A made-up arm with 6 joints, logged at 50 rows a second.
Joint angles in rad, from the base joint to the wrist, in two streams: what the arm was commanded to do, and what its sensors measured. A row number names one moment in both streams.
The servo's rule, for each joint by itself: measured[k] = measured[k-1] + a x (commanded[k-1-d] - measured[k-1]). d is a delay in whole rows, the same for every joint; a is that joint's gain. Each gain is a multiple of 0.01, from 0.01 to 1. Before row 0 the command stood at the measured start. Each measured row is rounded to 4 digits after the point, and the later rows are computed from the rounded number. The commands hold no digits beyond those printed.
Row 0, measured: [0.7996, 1.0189, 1.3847, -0.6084, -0.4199, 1.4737]
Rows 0 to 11, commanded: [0.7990, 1.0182, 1.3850, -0.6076, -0.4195, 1.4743]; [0.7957, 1.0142, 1.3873, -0.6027, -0.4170, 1.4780]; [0.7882, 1.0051, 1.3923, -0.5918, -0.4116, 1.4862]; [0.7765, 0.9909, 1.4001, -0.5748, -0.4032, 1.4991]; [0.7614, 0.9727, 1.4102, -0.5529, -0.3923, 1.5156]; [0.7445, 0.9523, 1.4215, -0.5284, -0.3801, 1.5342]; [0.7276, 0.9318, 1.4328, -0.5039, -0.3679, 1.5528]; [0.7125, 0.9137, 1.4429, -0.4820, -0.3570, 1.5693]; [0.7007, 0.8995, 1.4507, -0.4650, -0.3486, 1.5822]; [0.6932, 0.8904, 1.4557, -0.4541, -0.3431, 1.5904]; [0.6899, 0.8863, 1.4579, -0.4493, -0.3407, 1.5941]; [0.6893, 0.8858, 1.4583, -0.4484, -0.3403, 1.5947]
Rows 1 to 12, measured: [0.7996, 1.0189, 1.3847, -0.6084, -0.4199, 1.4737]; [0.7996, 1.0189, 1.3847, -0.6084, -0.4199, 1.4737]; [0.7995, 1.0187, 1.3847, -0.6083, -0.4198, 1.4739]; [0.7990, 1.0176, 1.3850, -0.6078, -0.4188, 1.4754]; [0.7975, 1.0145, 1.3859, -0.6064, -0.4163, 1.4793]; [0.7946, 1.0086, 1.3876, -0.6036, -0.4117, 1.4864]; [0.7900, 0.9996, 1.3903, -0.5990, -0.4049, 1.4969]; [0.7836, 0.9878, 1.3940, -0.5926, -0.3962, 1.5103]; [0.7758, 0.9738, 1.3987, -0.5846, -0.3863, 1.5256]; [0.7669, 0.9588, 1.4040, -0.5754, -0.3760, 1.5413]; [0.7576, 0.9440, 1.4096, -0.5655, -0.3664, 1.5560]; [0.7486, 0.9306, 1.4151, -0.5555, -0.3582, 1.5684]
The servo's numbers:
d 2
a 0.14 0.25 0.12 0.09 0.35 0.36

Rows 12 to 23, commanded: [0.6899, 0.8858, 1.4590, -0.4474, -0.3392, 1.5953]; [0.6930, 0.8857, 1.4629, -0.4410, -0.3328, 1.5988]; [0.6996, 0.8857, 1.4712, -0.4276, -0.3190, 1.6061]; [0.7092, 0.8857, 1.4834, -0.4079, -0.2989, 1.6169]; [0.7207, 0.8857, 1.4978, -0.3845, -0.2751, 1.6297]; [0.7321, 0.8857, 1.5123, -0.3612, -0.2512, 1.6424]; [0.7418, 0.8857, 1.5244, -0.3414, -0.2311, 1.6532]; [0.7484, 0.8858, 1.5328, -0.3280, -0.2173, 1.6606]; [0.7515, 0.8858, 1.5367, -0.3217, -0.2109, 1.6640]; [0.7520, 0.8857, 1.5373, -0.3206, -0.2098, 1.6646]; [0.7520, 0.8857, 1.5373, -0.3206, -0.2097, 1.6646]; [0.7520, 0.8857, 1.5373, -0.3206, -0.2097, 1.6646]
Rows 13 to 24, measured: [0.7404, 0.9195, 1.4202, -0.5459, -0.3521, 1.5777]; [0.7332, 0.9111, 1.4248, -0.5371, -0.3480, 1.5838]; [0.7271, 0.9048, 1.4289, -0.5290, -0.3449, 1.5879]; [0.7223, 0.9000, 1.4330, -0.5211, -0.3407, 1.5918]; [0.7191, 0.8964, 1.4376, -0.5127, -0.3331, 1.5969]; [0.7177, 0.8937, 1.4431, -0.5033, -0.3211, 1.6041]; [0.7181, 0.8917, 1.4497, -0.4926, -0.3050, 1.6133]; [0.7201, 0.8902, 1.4572, -0.4808, -0.2862, 1.6238]; [0.7231, 0.8891, 1.4653, -0.4683, -0.2669, 1.6344]; [0.7266, 0.8883, 1.4734, -0.4557, -0.2495, 1.6438]; [0.7301, 0.8877, 1.4810, -0.4436, -0.2360, 1.6511]; [0.7332, 0.8872, 1.4878, -0.4325, -0.2268, 1.6560]
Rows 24 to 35, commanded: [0.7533, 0.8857, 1.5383, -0.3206, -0.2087, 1.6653]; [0.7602, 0.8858, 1.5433, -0.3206, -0.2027, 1.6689]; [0.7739, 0.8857, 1.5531, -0.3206, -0.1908, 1.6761]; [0.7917, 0.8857, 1.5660, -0.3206, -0.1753, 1.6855]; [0.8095, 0.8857, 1.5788, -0.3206, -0.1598, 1.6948]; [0.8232, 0.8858, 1.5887, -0.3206, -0.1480, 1.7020]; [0.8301, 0.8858, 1.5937, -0.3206, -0.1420, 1.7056]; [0.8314, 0.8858, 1.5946, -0.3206, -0.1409, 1.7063]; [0.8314, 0.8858, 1.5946, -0.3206, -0.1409, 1.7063]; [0.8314, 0.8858, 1.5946, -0.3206, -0.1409, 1.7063]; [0.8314, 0.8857, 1.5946, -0.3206, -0.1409, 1.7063]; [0.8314, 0.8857, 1.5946, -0.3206, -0.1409, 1.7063]
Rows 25 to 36, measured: [0.7358, 0.8868, 1.4937, -0.4224, -0.2208, 1.6591]; [0.7381, 0.8865, 1.4989, -0.4132, -0.2169, 1.6611]; [0.7402, 0.8863, 1.5036, -0.4049, -0.2140, 1.6626]; [0.7430, 0.8862, 1.5084, -0.3973, -0.2100, 1.6649]; [0.7473, 0.8861, 1.5138, -0.3904, -0.2033, 1.6689]; [0.7535, 0.8860, 1.5201, -0.3841, -0.1935, 1.6749]; [0.7613, 0.8859, 1.5271, -0.3784, -0.1817, 1.6821]; [0.7700, 0.8859, 1.5345, -0.3732, -0.1699, 1.6893]; [0.7784, 0.8859, 1.5416, -0.3685, -0.1601, 1.6952]; [0.7858, 0.8859, 1.5480, -0.3642, -0.1534, 1.6992]; [0.7922, 0.8859, 1.5536, -0.3603, -0.1490, 1.7018]; [0.7977, 0.8859, 1.5585, -0.3567, -0.1462, 1.7034]
